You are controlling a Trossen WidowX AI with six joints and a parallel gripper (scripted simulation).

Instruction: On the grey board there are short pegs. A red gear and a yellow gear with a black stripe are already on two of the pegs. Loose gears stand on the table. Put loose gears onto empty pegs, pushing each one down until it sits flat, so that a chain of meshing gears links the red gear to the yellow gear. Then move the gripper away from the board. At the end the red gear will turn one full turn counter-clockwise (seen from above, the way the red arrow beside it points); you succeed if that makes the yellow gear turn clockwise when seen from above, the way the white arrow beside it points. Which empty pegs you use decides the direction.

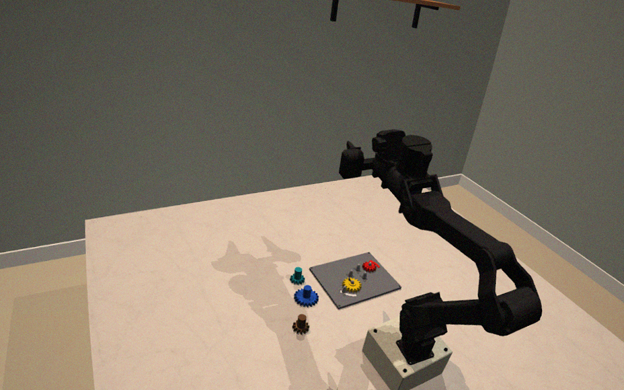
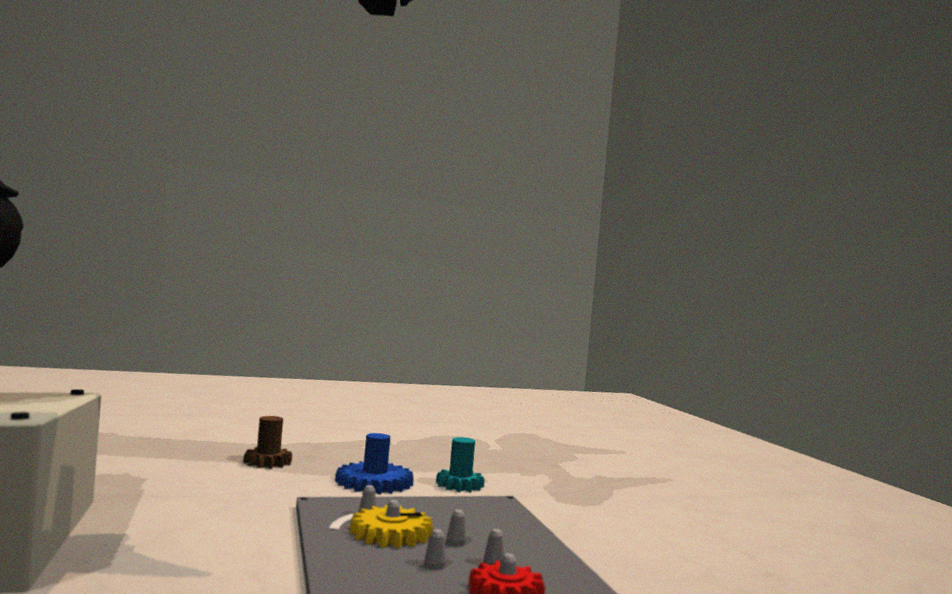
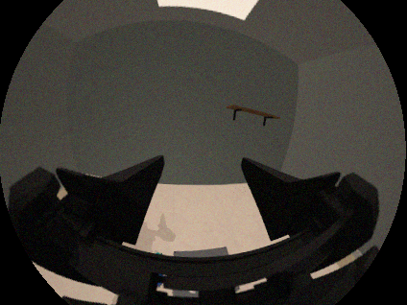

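The teal gear lies 410 mm below my gripper tip, 120 mm to the left of it and 20 mm ahead of it. The rest, counted from my gripper tip: yellow gear 410 mm below, 50 mm behind, 20 mm to the right; then white arrow 410 mm below, 70 mm behind; then red gear 410 mm below, 100 mm to the right, 10 mm ahead.
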